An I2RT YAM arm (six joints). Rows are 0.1 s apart.
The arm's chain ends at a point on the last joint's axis. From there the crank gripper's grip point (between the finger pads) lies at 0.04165 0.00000 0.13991 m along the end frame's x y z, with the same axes.
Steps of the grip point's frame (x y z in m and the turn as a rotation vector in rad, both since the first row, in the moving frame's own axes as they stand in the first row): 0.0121 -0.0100 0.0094 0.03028 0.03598 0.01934; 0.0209 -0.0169 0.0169 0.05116 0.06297 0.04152; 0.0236 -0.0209 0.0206 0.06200 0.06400 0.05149; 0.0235 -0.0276 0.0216 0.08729 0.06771 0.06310; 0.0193 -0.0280 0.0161 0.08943 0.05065 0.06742; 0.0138 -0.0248 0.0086 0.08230 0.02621 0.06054; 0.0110 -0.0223 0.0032 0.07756 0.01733 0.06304; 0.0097 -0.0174 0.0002 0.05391 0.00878 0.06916; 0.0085 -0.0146 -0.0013 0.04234 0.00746 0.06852; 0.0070 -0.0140 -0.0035 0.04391 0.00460 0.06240; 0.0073 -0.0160 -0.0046 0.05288 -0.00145 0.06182; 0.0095 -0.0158 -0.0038 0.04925 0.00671 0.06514
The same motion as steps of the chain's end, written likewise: 0.0071 -0.0066 0.0110 0.03028 0.03598 0.01934; 0.0121 -0.0117 0.0199 0.05116 0.06297 0.04152; 0.0146 -0.0147 0.0237 0.06200 0.06400 0.05149; 0.0138 -0.0185 0.0252 0.08729 0.06771 0.06310; 0.0120 -0.0187 0.0188 0.08943 0.05065 0.06742; 0.0099 -0.0160 0.0101 0.08230 0.02621 0.06054; 0.0083 -0.0142 0.0043 0.07756 0.01733 0.06304; 0.0083 -0.0128 0.0007 0.05391 0.00878 0.06916; 0.0074 -0.0116 -0.0009 0.04234 0.00746 0.06852; 0.0062 -0.0105 -0.0032 0.04391 0.00460 0.06240; 0.0074 -0.0112 -0.0045 0.05288 -0.00145 0.06182; 0.0084 -0.0117 -0.0034 0.04925 0.00671 0.06514
